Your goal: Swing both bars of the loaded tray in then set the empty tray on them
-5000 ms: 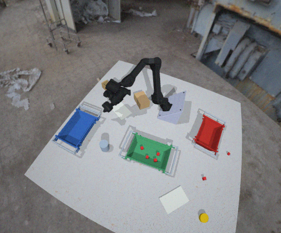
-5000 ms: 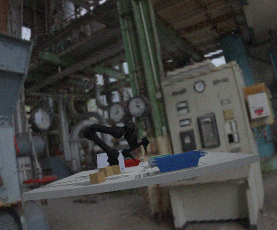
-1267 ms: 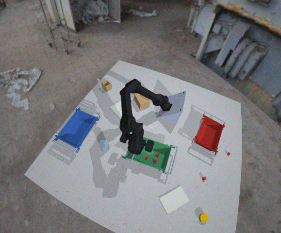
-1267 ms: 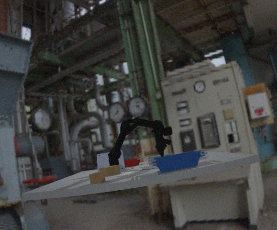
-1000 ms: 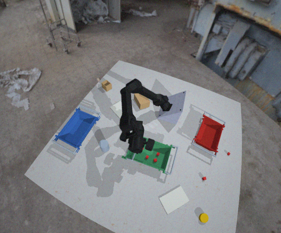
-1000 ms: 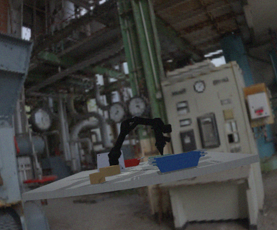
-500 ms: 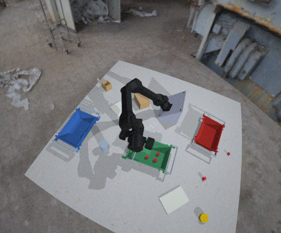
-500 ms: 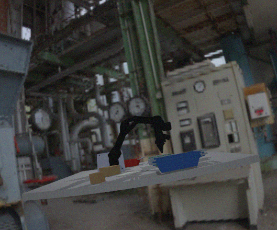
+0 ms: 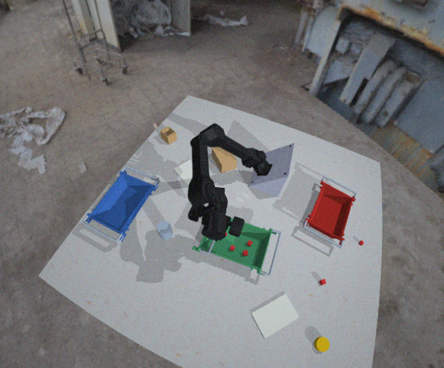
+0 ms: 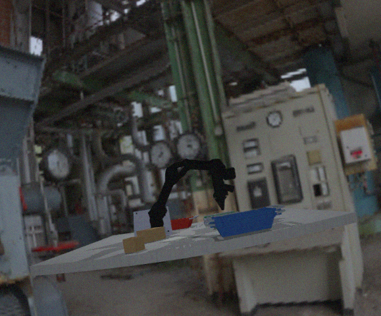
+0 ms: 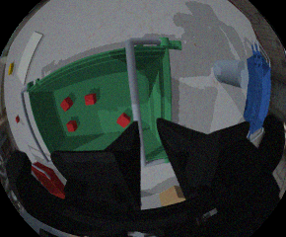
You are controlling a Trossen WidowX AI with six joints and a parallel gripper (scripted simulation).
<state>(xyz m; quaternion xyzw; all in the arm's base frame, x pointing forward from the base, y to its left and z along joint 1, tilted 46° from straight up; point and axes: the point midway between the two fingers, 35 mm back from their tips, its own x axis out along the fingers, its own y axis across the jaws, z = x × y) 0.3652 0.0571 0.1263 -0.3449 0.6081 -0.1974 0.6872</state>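
Right now my gripper tip is 400 mm to the right of the red tray, 350 mm past it and 40 mm above it. Also, from my gripper tip: grey cylinder: 180 mm to the right, 90 mm ahead, 50 mm below; yellow disc: 540 mm to the left, 180 mm ahead, 80 mm below.
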